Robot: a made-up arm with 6 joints.
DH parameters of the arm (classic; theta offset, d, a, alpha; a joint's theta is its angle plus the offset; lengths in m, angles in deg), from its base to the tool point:
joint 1: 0 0.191 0 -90
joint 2: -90 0 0.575 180
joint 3: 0 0 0 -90
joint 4: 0 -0.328 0 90
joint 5: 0 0.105 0 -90
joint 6: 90 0 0 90
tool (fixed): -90 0 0 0
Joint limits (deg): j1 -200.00..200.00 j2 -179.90..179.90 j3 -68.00..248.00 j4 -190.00..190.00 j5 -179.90..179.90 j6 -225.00..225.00
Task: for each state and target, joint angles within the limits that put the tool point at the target. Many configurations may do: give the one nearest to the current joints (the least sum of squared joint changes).
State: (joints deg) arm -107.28 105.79 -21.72 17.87 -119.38 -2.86
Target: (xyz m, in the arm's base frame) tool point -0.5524 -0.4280 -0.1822
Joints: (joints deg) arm -134.61 96.44 19.34 27.97 -119.38 -2.86
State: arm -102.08 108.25 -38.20 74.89 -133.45 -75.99
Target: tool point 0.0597 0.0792 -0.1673
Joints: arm -93.81 158.94 -68.00 121.14 -133.45 -75.99
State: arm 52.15 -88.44 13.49 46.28 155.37 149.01
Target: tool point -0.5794 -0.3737 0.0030
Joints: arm 26.57 -133.18 -3.48 44.40 155.37 149.01
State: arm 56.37 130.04 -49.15 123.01 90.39 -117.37
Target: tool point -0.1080 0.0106 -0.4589
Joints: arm 37.81 156.04 -14.93 135.27 90.39 -117.37
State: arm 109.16 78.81 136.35 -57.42 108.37 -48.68
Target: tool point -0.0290 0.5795 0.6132
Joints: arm 100.11 81.43 183.17 -45.85 108.37 -48.68
